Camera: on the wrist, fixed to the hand. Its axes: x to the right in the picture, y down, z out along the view.
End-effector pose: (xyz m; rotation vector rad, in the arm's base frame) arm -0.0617 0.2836 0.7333 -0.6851 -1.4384 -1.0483
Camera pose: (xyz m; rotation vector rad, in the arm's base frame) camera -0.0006 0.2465 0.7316 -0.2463 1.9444 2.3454
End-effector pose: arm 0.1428 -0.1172 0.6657 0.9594 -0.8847 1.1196
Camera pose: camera 0.1107 -0.0563 0.6464 1.1320 -0.2880 -0.4990
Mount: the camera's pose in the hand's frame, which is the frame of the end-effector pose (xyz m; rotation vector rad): -0.0054 0.0375 -0.0606 -0.3415 -0.2986 -1.5642
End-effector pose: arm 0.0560 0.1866 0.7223 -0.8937 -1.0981 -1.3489
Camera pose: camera 0.0990 0.1324 0.7043 0.2791 1.6553 2.3267
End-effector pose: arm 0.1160 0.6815 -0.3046 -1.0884 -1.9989 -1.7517
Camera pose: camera 0.1289 0.6225 -0.2664 -0.3000 1.6143 1.3760
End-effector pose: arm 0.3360 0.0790 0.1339 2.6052 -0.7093 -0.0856
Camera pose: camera 0.3240 0.0766 0.2043 2.1580 1.2526 -0.9270
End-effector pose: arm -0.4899 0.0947 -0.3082 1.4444 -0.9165 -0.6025
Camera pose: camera -0.4499 0.1362 -0.2660 1.5519 0.3284 -2.0197
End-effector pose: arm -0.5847 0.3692 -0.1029 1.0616 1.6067 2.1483
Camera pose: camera -0.6141 0.3088 -0.0784 -0.1239 1.1093 0.9966
